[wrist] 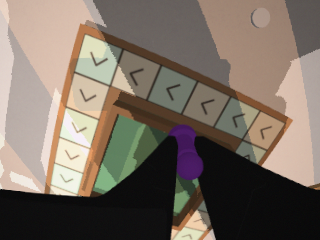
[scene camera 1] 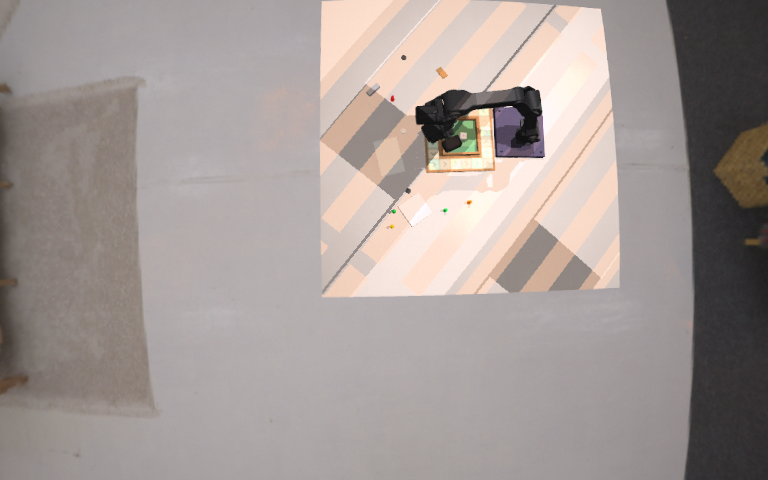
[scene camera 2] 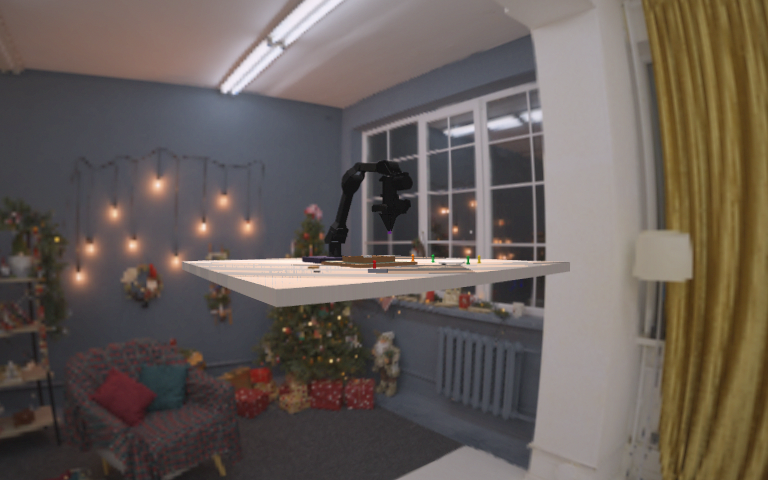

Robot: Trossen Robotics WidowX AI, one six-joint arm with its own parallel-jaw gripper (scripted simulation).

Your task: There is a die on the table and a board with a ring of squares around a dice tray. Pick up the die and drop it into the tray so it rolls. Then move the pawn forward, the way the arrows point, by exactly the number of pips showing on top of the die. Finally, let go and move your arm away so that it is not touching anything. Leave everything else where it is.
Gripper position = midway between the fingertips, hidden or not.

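I see my gripper (scene camera 2: 389,231), and I see the same gripper (wrist: 184,144) in the wrist view and the gripper (scene camera 1: 438,133) again in scene camera 1. My gripper carries a purple pawn (wrist: 189,166). Scene camera 1 does not show the purple pawn, hidden by my gripper.
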